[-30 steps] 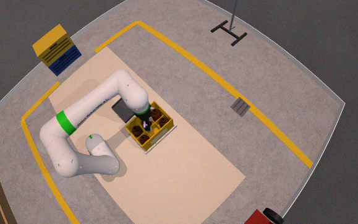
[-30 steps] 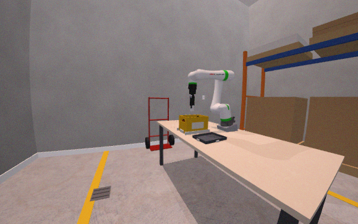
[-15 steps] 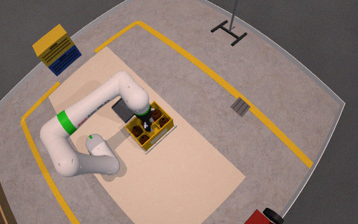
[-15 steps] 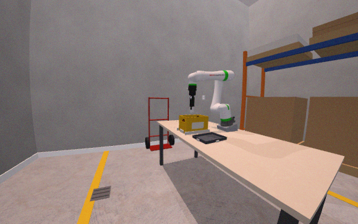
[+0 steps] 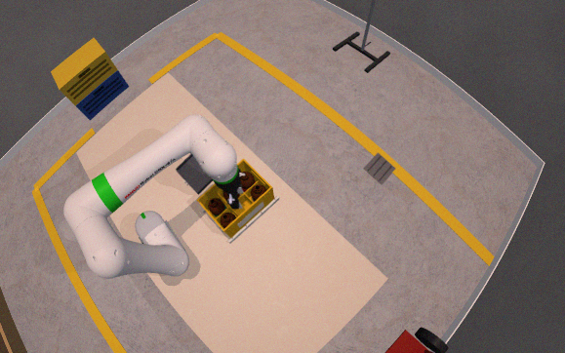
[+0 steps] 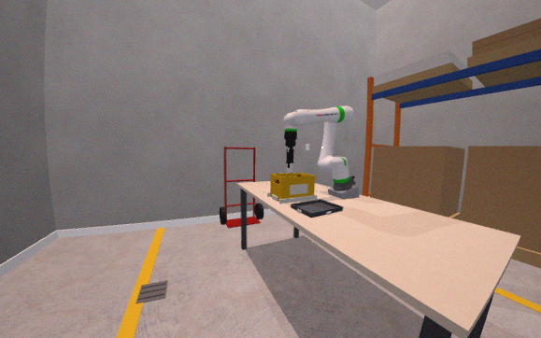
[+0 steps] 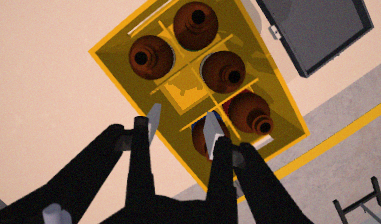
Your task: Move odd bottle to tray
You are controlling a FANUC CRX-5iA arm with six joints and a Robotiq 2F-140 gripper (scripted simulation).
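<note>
The yellow crate is 14 cm below my hand, 4 cm to the left of it and 1 cm ahead of it. Also, from my hand: dark tray 33 cm to the left, 21 cm below, 4 cm ahead; brown bottle 13 cm below, 8 cm to the left, 1 cm ahead.
</note>
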